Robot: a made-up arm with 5 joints. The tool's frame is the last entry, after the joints.
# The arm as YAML. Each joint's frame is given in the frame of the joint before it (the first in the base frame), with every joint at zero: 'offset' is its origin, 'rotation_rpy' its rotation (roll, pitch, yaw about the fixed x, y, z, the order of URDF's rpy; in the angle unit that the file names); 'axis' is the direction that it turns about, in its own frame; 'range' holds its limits. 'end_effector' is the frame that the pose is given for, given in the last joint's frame.
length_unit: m
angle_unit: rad
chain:
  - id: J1
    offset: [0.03, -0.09, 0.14]
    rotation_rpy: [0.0, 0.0, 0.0]
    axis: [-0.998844, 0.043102, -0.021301]
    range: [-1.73, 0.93]
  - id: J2
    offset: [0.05, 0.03, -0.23]
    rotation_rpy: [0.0, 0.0, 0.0]
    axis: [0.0, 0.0, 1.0]
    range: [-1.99, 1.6]
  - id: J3
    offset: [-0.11, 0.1, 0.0]
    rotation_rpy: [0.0, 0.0, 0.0]
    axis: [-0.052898, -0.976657, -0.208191]
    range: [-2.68, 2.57]
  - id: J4
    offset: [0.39, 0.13, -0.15]
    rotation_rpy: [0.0, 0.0, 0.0]
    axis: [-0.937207, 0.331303, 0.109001]
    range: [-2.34, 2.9]
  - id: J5
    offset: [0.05, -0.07, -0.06]
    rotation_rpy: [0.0, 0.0, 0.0]
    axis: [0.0, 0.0, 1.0]
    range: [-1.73, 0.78]
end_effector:
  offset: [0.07, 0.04, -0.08]
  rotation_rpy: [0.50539, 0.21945, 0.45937]
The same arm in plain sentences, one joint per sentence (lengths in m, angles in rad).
The arm has five revolute joints in a row. What follows holds with every joint at zero, and every direction is one of the base frame's.
The first joint lies 0.03 m along +x and 0.09 m along -y and 0.14 m along +z from the base frame's origin and rotates about the direction (-0.998844, 0.043102, -0.021301), from -1.73 to 0.93 rad.
The second joint lies 0.05 m along +x and 0.03 m along +y and 0.23 m along -z from the first joint and rotates about +z, from -1.99 to 1.6 rad.
The third joint lies 0.11 m along -x and 0.1 m along +y from the second joint and rotates about the direction (-0.052898, -0.976657, -0.208191), from -2.68 to 2.57 rad.
The fourth joint lies 0.39 m along +x and 0.13 m along +y and 0.15 m along -z from the third joint and rotates about the direction (-0.937207, 0.331303, 0.109001), from -2.34 to 2.9 rad.
The fifth joint lies 0.05 m along +x and 0.07 m along -y and 0.06 m along -z from the fourth joint and rotates about +z, from -1.73 to 0.78 rad.
The tool frame, which is the frame that the pose is given for, lies 0.07 m along +x and 0.04 m along +y and 0.08 m along -z from the fifth joint; its axes are the base frame's turned by roll 0.5054, pitch 0.2195 and yaw 0.4594 rad (as in URDF: about the fixed x, then y, then z).

